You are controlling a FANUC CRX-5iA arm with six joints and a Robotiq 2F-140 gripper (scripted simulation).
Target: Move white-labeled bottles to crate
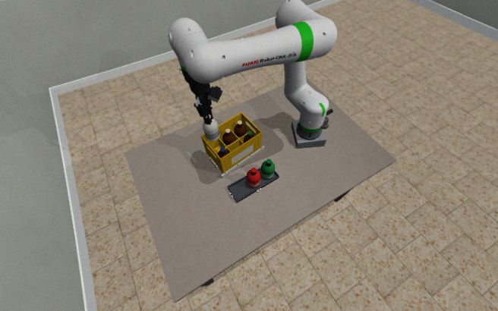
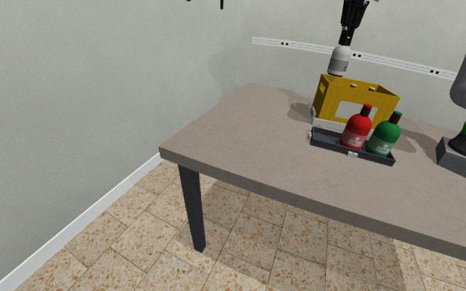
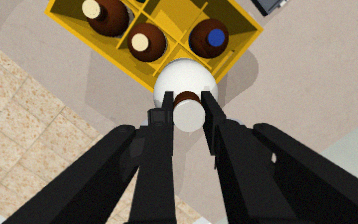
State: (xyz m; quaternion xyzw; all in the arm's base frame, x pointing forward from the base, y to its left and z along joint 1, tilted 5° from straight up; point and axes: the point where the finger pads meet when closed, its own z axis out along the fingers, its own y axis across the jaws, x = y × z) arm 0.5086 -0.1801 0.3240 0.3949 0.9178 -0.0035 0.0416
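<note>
Now: the white bottle 8 cm below my hand. Also, from my hand: yellow crate: 26 cm below, 9 cm behind, 4 cm to the left; brown bottle: 26 cm below, 9 cm behind; red bottle: 27 cm to the left, 26 cm below, 7 cm behind.
</note>
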